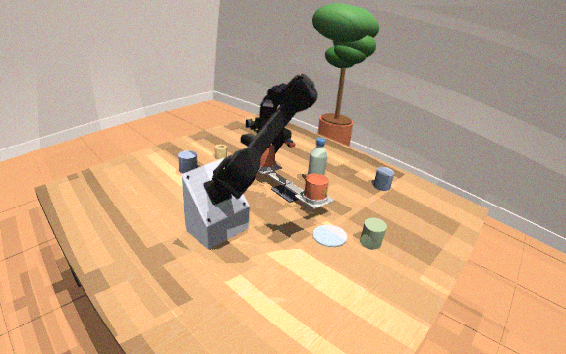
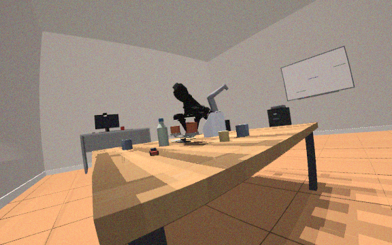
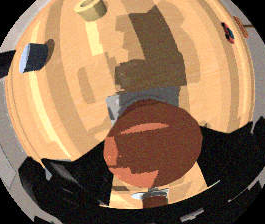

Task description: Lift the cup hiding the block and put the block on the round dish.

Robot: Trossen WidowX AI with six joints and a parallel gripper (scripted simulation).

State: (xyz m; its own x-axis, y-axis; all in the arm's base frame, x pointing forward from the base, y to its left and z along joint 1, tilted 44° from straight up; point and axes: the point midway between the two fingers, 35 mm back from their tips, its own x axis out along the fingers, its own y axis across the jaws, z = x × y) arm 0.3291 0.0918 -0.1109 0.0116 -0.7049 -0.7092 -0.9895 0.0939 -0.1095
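Now: gripper tip 1 cm to the left of the pale green block and 1 cm above it. Also, from my gripper tip: pale green bottle (12 cm ahead, 15 cm to the right, 4 cm above); red cup (4 cm behind, 28 cm to the right, 2 cm above); small balance (2 cm behind, 14 cm to the right, 5 cm below).
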